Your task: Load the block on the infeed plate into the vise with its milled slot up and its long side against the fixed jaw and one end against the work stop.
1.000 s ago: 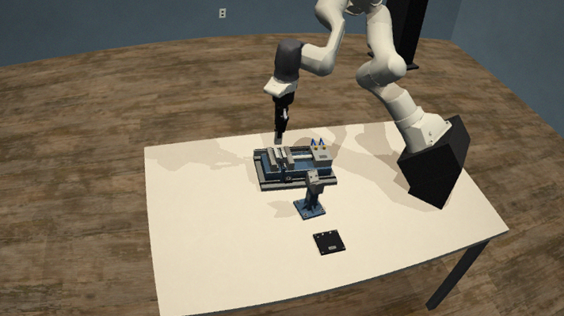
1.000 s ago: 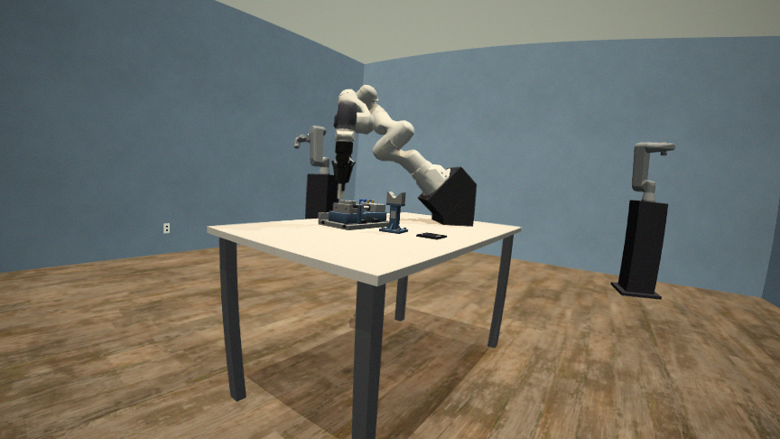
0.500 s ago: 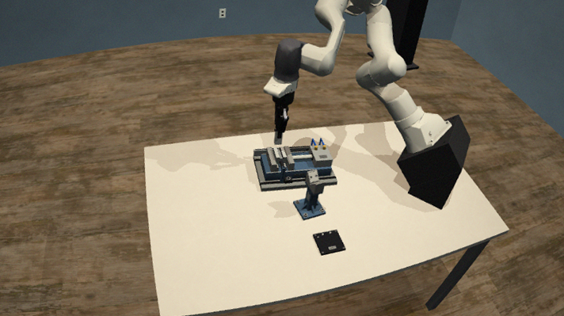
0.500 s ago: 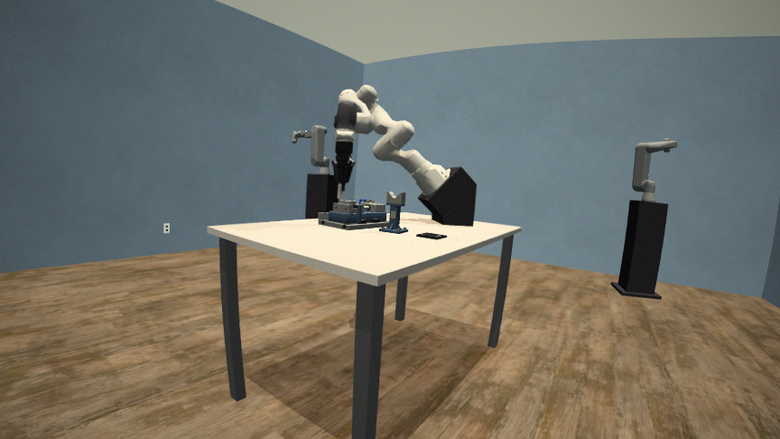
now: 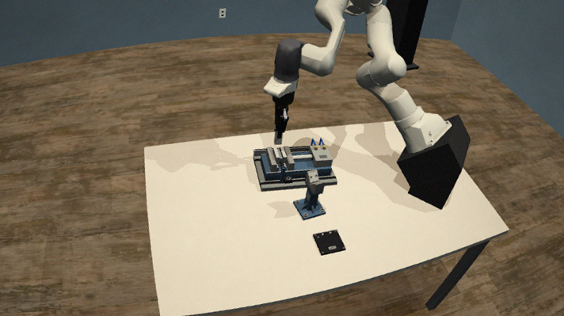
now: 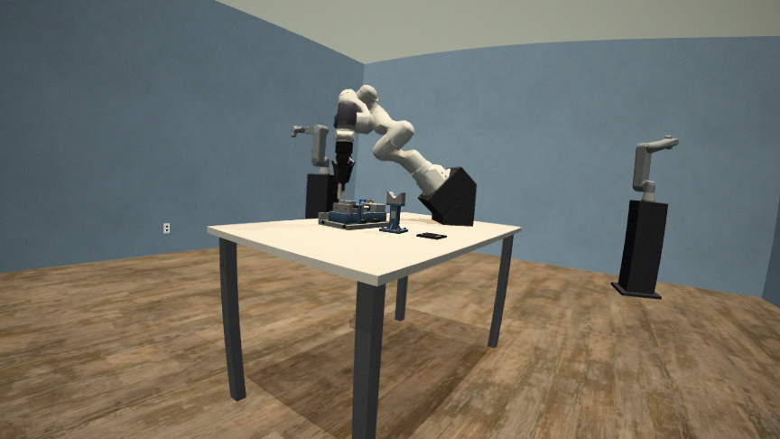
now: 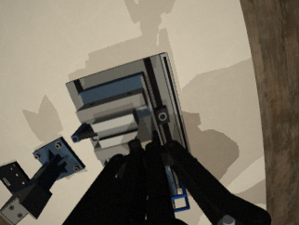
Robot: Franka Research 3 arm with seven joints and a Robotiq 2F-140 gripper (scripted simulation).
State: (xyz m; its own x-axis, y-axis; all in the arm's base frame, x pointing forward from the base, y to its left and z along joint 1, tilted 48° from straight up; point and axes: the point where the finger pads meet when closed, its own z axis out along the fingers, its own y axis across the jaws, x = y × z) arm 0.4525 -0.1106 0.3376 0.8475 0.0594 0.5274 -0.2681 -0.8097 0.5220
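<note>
My hand is 5 cm above the part, 4 cm to the right of it and 1 cm short of it. From my hand the other things lie so: black infeed plate: 42 cm to the left, 14 cm below, 2 cm ahead; vise: 11 cm below, 7 cm to the left, 5 cm behind; air cylinder: 14 cm behind, 10 cm to the left, 7 cm below.
</note>
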